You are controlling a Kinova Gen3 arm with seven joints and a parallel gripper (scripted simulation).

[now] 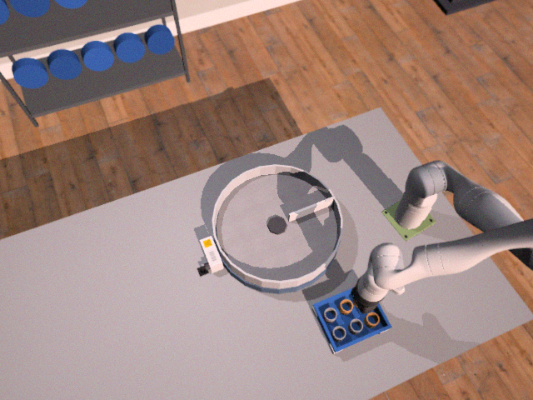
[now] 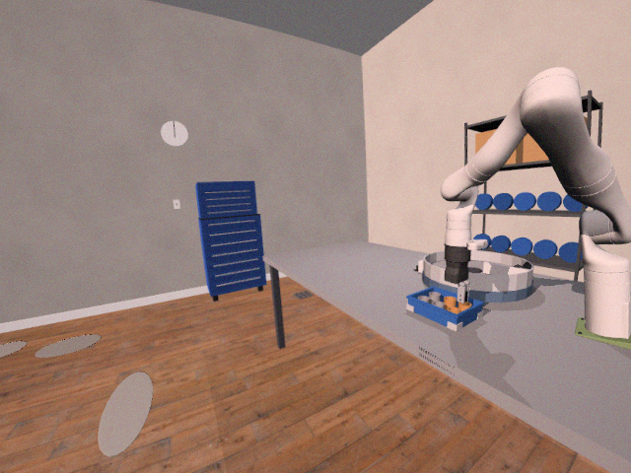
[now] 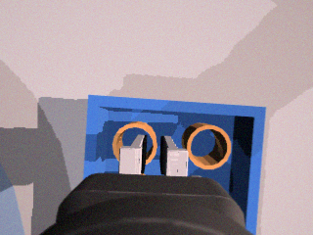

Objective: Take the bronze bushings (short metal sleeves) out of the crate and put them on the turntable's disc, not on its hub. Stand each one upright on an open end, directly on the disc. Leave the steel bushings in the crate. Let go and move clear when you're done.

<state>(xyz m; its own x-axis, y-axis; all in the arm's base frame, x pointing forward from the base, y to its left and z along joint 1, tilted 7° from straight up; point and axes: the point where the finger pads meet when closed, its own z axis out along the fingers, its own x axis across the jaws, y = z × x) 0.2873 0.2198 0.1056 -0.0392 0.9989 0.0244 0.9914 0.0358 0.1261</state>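
Now: the blue crate 5 cm below my hand, 5 cm ahead of it and 2 cm to the left of it. Round my hand: turntable disc 34 cm to the right, 15 cm ahead, 2 cm below.
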